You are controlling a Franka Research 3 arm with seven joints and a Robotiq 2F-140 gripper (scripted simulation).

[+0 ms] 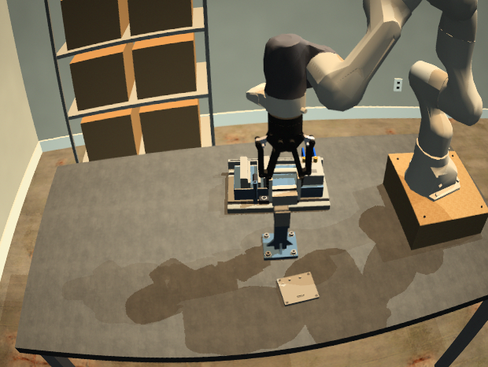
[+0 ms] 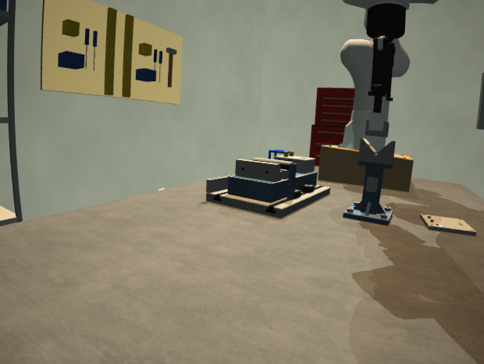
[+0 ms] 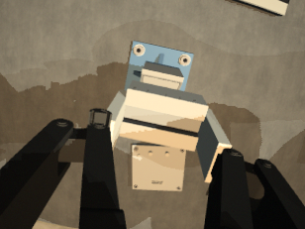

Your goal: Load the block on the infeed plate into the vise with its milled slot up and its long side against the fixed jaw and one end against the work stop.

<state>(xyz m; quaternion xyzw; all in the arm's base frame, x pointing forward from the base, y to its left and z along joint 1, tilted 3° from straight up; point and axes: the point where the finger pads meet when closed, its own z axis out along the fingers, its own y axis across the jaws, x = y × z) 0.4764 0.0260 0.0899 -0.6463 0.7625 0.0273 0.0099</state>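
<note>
Right now my hand is 50 mm short of the fixed jaw, 240 mm to the left of it and 130 mm above it. From my hand the other things lie so: work stop rod (30 mm ahead, 190 mm to the right, 120 mm below); then cylinder rod (60 mm behind, 220 mm to the right, 130 mm below); then part (20 mm below).
</note>
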